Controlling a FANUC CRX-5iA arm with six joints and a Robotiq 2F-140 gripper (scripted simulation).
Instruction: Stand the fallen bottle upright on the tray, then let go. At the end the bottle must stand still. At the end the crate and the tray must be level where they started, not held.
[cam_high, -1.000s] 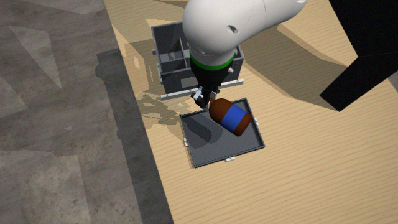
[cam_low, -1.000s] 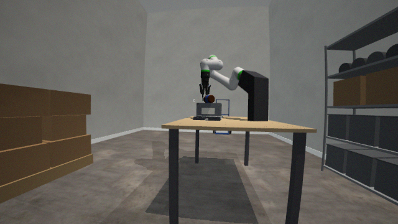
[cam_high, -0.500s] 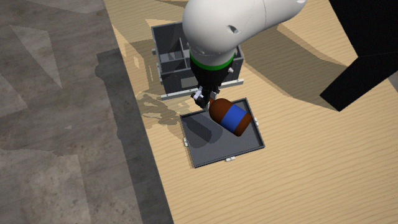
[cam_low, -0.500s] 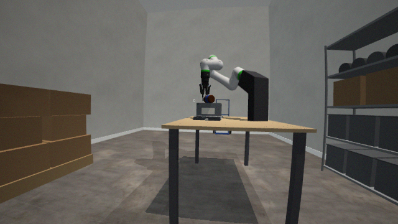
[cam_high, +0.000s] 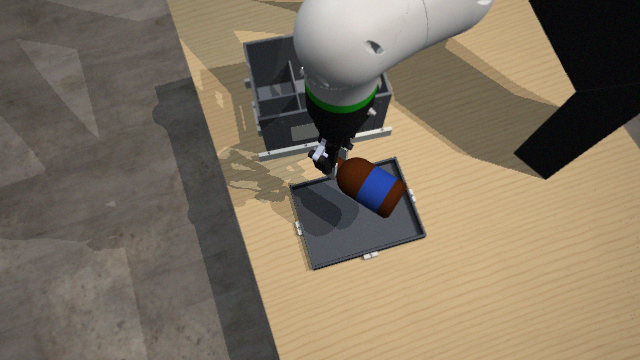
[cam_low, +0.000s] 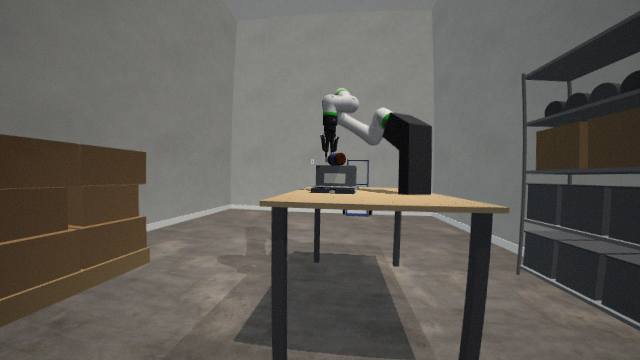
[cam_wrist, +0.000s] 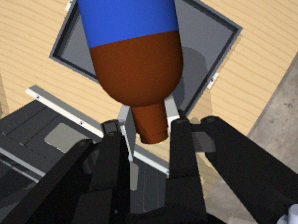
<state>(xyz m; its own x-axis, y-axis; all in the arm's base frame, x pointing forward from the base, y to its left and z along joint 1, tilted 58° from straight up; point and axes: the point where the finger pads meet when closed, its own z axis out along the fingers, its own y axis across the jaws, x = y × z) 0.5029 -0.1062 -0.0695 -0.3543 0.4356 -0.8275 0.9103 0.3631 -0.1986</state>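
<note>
Right now the bottle is 50 mm to the left of my hand, 20 mm below it and 20 mm behind it. The rest, counted from my hand: dark grey crate 200 mm to the right, 140 mm below, 100 mm behind; tray 210 mm below, 60 mm to the left, 20 mm behind.
</note>
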